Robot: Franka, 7 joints.
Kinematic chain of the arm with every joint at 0, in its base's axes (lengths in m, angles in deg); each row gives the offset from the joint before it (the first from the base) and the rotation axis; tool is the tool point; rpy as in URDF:
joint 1: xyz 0 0 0.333 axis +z
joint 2: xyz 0 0 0 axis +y
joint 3: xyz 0 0 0.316 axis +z
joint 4: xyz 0.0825 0 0 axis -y
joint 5: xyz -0.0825 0 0.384 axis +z
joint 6: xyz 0 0 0 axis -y
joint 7: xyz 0.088 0 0 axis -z
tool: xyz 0 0 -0.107 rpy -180 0 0
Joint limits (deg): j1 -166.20..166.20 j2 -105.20..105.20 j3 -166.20..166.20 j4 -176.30..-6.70 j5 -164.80..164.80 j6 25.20..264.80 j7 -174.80..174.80
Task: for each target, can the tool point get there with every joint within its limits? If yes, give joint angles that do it. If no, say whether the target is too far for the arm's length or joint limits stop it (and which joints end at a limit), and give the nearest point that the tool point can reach.
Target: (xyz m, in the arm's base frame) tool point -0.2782 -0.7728 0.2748
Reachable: yes | joints -92.24 88.36 -79.12 -21.83 23.94 105.36 81.23
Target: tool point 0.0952 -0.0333 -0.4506
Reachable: no: joint limits stop it (at a limit: joint 2) | nearest point 0.1261 -0.0441 -0.3392 | short by 0.116 m
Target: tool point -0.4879 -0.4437 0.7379
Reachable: yes | joints -125.43 55.13 -125.20 -22.62 -54.79 217.92 -51.63
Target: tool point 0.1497 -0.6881 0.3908
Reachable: yes | joints -29.83 68.26 -67.21 -74.61 124.38 193.05 80.12
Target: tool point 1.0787 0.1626 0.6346
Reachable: no: too far | nearest point 0.8176 0.1232 0.5616 | short by 0.274 m
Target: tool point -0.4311 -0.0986 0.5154
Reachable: yes | joints 86.08 58.97 117.71 -134.06 -0.24 121.34 -70.23
